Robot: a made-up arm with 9 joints. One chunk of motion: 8 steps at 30 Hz.
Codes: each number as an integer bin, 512 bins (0 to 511) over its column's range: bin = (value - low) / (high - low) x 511, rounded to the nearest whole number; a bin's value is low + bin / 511 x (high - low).
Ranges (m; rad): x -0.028..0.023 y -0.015..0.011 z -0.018..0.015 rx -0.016..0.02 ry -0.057..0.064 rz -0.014..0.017
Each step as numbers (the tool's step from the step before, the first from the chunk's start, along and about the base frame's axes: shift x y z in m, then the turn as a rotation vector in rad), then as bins.
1 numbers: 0.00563 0.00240 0.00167 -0.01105 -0.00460 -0.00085
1 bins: 337 342 305 70 221 217
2 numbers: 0.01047 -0.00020 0.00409 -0.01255 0.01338 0.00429
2 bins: 385 291 342 49 297 301
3 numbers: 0.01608 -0.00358 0.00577 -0.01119 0.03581 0.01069
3 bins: 442 224 368 68 392 407
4 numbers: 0.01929 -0.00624 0.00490 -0.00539 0.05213 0.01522
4 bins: 474 172 355 151 461 482
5 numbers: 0.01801 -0.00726 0.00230 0.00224 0.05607 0.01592
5 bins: 461 152 314 259 478 493
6 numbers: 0.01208 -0.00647 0.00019 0.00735 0.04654 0.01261
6 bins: 402 168 282 331 437 439
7 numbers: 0.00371 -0.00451 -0.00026 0.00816 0.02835 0.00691
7 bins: 318 206 275 343 360 345
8 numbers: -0.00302 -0.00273 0.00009 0.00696 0.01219 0.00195
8 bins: 250 241 280 326 292 263
